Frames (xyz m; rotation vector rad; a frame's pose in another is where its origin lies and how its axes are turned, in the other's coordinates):
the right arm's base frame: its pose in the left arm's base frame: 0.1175 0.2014 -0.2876 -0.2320 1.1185 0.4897
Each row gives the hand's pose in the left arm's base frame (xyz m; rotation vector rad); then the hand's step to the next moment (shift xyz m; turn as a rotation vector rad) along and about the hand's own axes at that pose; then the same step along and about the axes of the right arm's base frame.
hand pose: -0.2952 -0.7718 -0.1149 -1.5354 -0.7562 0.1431
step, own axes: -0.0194 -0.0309 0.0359 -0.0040 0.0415 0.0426
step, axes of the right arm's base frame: -0.0262 0.0383 -0.0216 0.0474 0.0341 -0.0121
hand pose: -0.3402 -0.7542 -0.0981 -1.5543 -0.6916 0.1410
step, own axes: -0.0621 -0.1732 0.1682 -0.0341 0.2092 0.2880
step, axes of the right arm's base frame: -0.1482 0.1923 -0.0567 0.2496 0.2429 -0.0812
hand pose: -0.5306 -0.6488 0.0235 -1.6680 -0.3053 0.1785
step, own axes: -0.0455 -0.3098 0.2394 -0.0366 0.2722 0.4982
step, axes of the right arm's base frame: -0.2344 0.2992 0.1044 0.3588 0.4332 -0.0852
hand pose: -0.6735 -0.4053 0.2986 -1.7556 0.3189 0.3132
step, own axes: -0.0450 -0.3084 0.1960 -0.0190 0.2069 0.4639
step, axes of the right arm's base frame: -0.1412 0.2057 0.2707 0.3145 0.3978 -0.0349
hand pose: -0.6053 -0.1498 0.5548 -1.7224 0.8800 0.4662
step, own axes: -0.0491 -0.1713 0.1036 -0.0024 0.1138 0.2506
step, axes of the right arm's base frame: -0.0265 0.0718 0.1914 0.1765 0.2103 -0.0200
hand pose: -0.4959 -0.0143 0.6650 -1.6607 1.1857 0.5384
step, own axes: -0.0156 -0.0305 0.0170 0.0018 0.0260 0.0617
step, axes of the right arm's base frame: -0.0031 0.0101 0.0368 0.0450 0.0495 -0.0035
